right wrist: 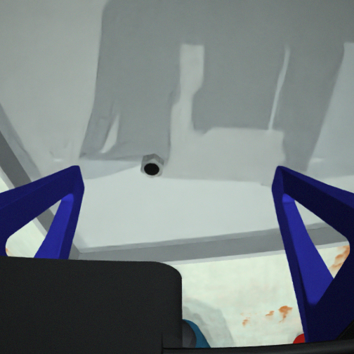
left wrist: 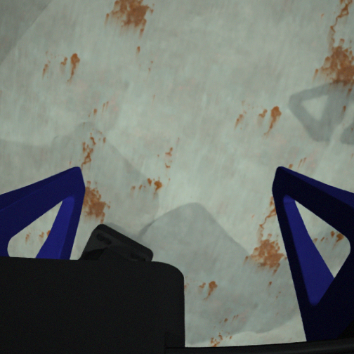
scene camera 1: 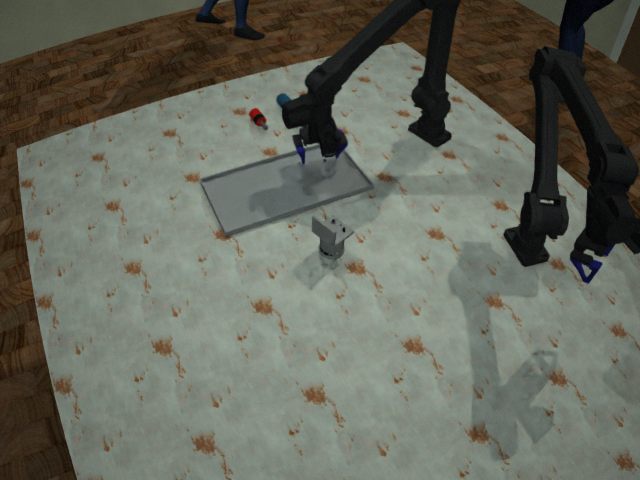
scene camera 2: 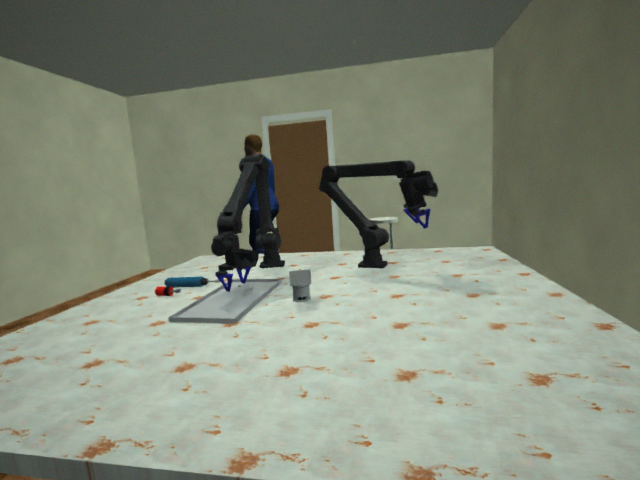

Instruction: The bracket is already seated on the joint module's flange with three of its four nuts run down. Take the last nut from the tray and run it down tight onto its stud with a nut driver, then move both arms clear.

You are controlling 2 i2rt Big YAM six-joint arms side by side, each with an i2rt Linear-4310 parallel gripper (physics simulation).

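Places are measured from the left arm's base along level axes (x back, y left, z down), in centimetres.
Pixels of known places: left gripper, fingertip midpoint: (scene camera 1: 595, 268) (scene camera 2: 421, 225); right gripper, fingertip midpoint: (scene camera 1: 319, 159) (scene camera 2: 236, 287); left arm's base, origin of the base link: (scene camera 1: 525, 247) (scene camera 2: 372, 265); right arm's base, origin of the base link: (scene camera 1: 429, 133) (scene camera 2: 272, 265).
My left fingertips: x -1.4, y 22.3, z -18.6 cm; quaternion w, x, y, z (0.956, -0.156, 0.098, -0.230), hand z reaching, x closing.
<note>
Ahead of a thing's pixels: the offset from my left fingertips to its top centre.
A silver hex nut (right wrist: 151, 166) lies on the tray @(dx -54.2, dy -58.3, dz +17.0 cm) (right wrist: 175, 251) (scene camera 1: 214, 209) (scene camera 2: 204, 320), between the spread fingers but nearer the finger at the left of the right wrist view. My right gripper (right wrist: 177, 176) (scene camera 1: 321, 159) (scene camera 2: 235, 285) is open above the tray and touches nothing that I can see. The grey bracket (scene camera 1: 324, 228) (scene camera 2: 299, 277) sits on the upright joint module @(dx -48.5, dy -33.8, dz +11.2 cm) (scene camera 1: 330, 250) (scene camera 2: 300, 293); small dark studs or nuts show on top, too small to tell apart. My left gripper (left wrist: 178, 177) (scene camera 1: 598, 267) is open and empty, high above the table's side.
A short red-handled driver @(dx -55.9, dy -87.7, dz +15.2 cm) (scene camera 1: 256, 116) (scene camera 2: 164, 291) and a longer blue-handled driver @(dx -43.9, dy -87.2, dz +14.5 cm) (scene camera 1: 283, 100) (scene camera 2: 186, 281) lie beyond the tray in scene camera 1. The right arm partly hides the blue one there. The joint module stands near the tray's long edge.
</note>
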